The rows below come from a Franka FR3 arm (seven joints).
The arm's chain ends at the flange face. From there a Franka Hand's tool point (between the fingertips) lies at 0.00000 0.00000 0.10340 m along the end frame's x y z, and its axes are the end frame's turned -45 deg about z.
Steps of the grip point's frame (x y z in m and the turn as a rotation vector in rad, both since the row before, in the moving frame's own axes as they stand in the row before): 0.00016, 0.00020, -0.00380, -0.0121, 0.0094, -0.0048; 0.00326, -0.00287, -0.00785, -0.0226, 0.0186, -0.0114; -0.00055, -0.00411, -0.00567, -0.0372, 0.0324, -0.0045; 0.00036, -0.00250, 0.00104, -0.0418, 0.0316, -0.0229; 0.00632, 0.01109, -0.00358, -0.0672, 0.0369, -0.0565; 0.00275, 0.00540, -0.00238, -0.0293, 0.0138, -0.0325
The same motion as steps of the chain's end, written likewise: -0.00132, -0.00017, -0.00379, -0.0019, 0.0152, -0.0048; -0.00274, -0.00461, -0.00781, -0.0028, 0.0291, -0.0114; -0.00838, -0.00286, -0.00554, -0.0034, 0.0492, -0.0045; -0.00689, -0.00271, 0.00118, -0.0072, 0.0519, -0.0229; 0.00465, 0.00138, -0.00328, -0.0214, 0.0736, -0.0565; 0.00259, 0.00079, -0.00233, -0.0110, 0.0305, -0.0325
